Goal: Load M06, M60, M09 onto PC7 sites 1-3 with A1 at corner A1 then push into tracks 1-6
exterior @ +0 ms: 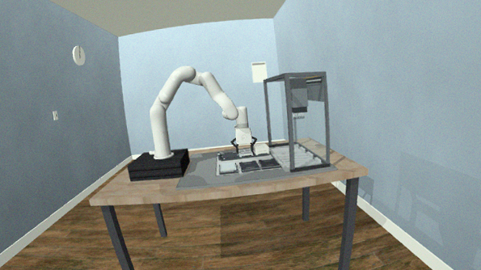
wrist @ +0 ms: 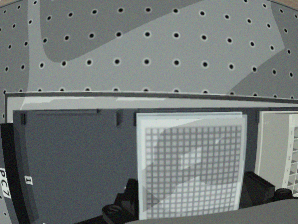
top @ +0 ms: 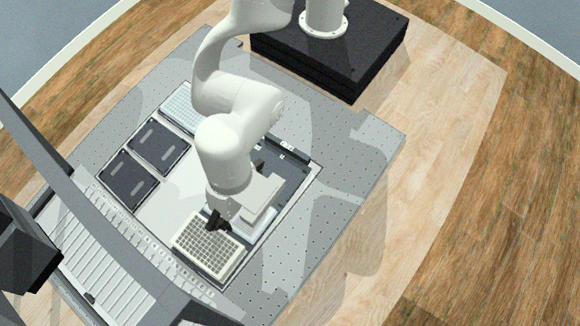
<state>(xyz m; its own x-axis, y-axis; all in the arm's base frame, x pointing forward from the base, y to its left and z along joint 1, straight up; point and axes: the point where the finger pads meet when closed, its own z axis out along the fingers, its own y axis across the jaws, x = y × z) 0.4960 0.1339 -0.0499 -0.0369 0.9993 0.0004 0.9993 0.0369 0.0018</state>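
The carrier PC7 is 1 cm below my hand and 1 cm behind it. Also, from my hand: plate nest S2: 26 cm to the right, 2 cm below; then plate nest S1: 26 cm to the right, 12 cm behind, 2 cm below; then plate nest S3: 26 cm to the right, 11 cm ahead, 2 cm below.
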